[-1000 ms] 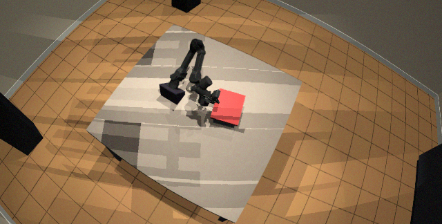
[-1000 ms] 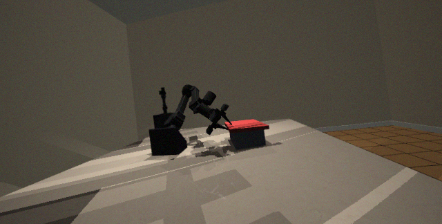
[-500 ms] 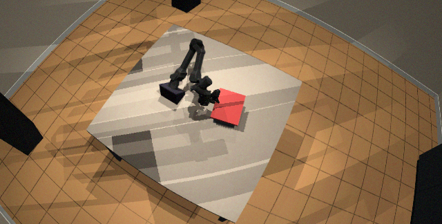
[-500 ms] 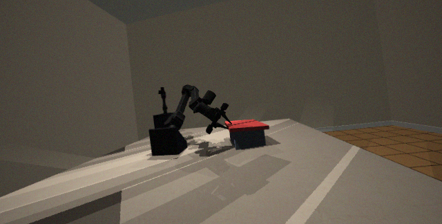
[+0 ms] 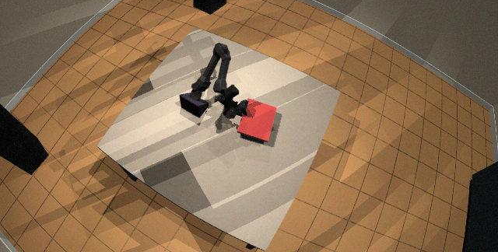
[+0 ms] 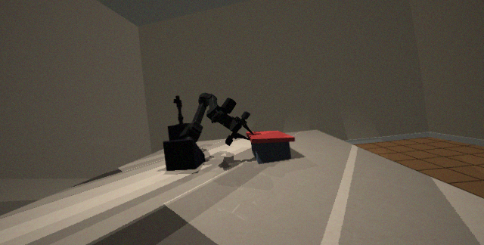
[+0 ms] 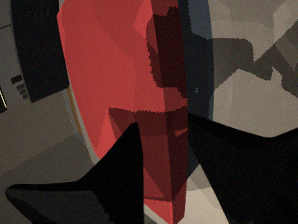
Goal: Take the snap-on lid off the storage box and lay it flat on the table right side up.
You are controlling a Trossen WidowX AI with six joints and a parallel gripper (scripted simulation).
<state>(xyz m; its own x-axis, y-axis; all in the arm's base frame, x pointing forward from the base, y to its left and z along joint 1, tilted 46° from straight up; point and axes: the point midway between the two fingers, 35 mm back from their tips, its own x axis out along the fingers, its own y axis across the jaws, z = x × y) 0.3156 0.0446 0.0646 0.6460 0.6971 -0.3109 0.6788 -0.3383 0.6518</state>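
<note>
My gripper tip is now 7 cm short of the red lid and 3 cm to the right of it. From my gripper tip the other things lie so: storage box: 7 cm ahead, 5 cm below, 3 cm to the left.
</note>
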